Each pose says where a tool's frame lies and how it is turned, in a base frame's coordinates. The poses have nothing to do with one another.
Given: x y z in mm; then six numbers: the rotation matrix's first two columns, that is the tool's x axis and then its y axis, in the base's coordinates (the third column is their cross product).
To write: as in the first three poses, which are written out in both.
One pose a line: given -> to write
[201, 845, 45, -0.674, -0.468, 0.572, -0.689, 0.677, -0.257] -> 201, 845, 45; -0.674, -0.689, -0.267; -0.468, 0.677, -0.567; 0.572, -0.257, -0.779
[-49, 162, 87, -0.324, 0.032, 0.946, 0.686, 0.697, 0.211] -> -49, 162, 87; -0.324, 0.686, -0.653; 0.032, 0.697, 0.717; 0.946, 0.211, -0.248
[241, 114, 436, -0.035, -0.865, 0.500, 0.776, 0.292, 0.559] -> 241, 114, 436; -0.035, 0.776, -0.630; -0.865, 0.292, 0.408; 0.500, 0.559, 0.661
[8, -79, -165, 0.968, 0.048, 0.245, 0.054, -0.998, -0.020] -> 8, -79, -165; 0.968, 0.054, 0.244; 0.048, -0.998, 0.033; 0.245, -0.020, -0.969
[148, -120, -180, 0.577, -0.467, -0.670, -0.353, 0.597, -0.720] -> 148, -120, -180; 0.577, -0.353, 0.736; -0.467, 0.597, 0.652; -0.670, -0.720, 0.180
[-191, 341, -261, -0.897, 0.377, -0.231, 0.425, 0.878, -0.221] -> -191, 341, -261; -0.897, 0.425, 0.120; 0.377, 0.878, -0.296; -0.231, -0.221, -0.948
